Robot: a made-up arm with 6 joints. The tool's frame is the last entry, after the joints.
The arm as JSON. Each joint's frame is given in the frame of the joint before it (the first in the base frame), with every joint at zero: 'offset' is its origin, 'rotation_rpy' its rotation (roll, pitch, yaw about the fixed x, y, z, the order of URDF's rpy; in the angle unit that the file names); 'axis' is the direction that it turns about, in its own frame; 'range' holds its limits. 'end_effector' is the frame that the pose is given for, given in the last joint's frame.
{
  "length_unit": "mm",
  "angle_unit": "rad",
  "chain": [
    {
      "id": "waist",
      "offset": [
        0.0,
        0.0,
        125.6
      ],
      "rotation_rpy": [
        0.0,
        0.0,
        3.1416
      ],
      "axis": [
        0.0,
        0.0,
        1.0
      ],
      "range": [
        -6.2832,
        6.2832
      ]
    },
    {
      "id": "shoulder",
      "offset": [
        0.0,
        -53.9,
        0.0
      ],
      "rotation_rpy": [
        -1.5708,
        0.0,
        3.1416
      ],
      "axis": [
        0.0,
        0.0,
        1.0
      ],
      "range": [
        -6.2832,
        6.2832
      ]
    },
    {
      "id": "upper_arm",
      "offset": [
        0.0,
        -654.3,
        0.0
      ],
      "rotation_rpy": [
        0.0,
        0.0,
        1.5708
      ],
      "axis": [
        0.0,
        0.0,
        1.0
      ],
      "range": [
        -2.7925,
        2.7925
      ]
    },
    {
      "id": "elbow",
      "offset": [
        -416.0,
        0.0,
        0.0
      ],
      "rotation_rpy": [
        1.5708,
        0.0,
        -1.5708
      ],
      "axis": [
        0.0,
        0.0,
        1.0
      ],
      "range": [
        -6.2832,
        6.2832
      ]
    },
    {
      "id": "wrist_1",
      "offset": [
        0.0,
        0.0,
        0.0
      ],
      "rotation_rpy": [
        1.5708,
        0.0,
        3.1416
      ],
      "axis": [
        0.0,
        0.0,
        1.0
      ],
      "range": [
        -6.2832,
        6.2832
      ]
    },
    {
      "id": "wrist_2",
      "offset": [
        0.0,
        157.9,
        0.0
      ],
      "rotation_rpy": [
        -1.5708,
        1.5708,
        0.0
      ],
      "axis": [
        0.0,
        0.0,
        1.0
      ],
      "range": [
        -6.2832,
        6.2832
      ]
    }
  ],
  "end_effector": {
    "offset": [
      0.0,
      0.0,
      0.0
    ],
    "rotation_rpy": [
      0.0,
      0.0,
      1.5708
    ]
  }
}
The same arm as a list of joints. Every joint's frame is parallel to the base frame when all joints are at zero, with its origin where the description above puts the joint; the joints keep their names.
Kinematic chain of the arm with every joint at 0, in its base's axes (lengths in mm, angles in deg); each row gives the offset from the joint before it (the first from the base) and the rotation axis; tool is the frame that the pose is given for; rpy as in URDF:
waist: xyz 0.0 0.0 125.6 axis +z
shoulder: xyz 0.0 53.9 0.0 axis +y
upper_arm: xyz 0.0 0.0 654.3 axis +y
elbow: xyz 0.0 0.0 416.0 axis +z
wrist_1: xyz 0.0 0.0 0.0 axis +y
wrist_2: xyz 0.0 0.0 157.9 axis +z
tool: xyz 0.0 0.0 0.0 rpy 0.00 0.00 0.00
Joint limits (deg, base to tool): -360.00..360.00 -360.00..360.00 -160.00..160.00 -360.00..360.00 -360.00..360.00 -360.00..360.00

